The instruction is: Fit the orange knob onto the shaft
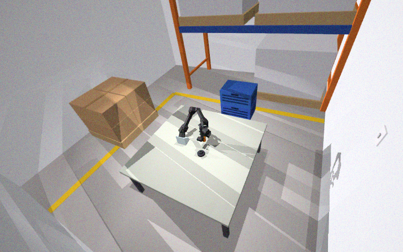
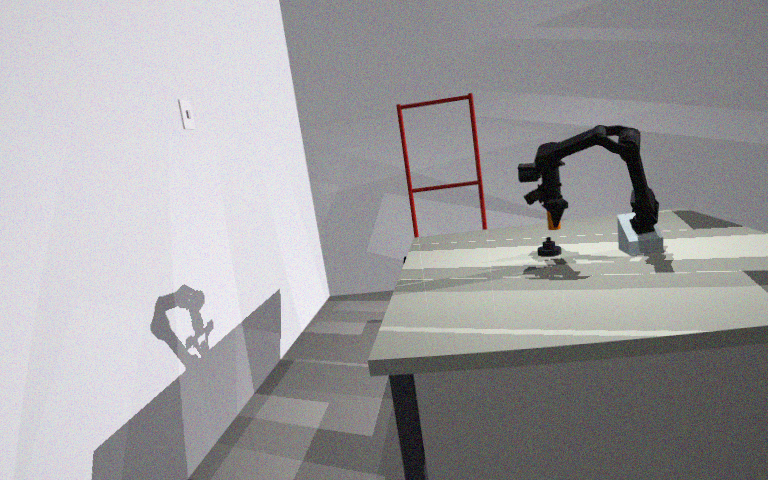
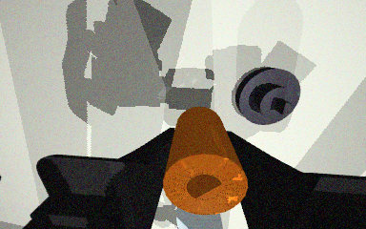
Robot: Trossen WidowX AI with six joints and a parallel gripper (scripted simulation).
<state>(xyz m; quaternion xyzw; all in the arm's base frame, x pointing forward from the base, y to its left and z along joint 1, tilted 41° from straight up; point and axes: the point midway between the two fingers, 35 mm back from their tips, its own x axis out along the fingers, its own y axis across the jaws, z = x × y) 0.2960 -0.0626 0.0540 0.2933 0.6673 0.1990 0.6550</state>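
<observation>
Now: gripper tip 10 mm past the round pedestal, 110 mm to the left of it and 90 mm above it. Also, from my gripper tip: orange knob (20 mm above).
</observation>
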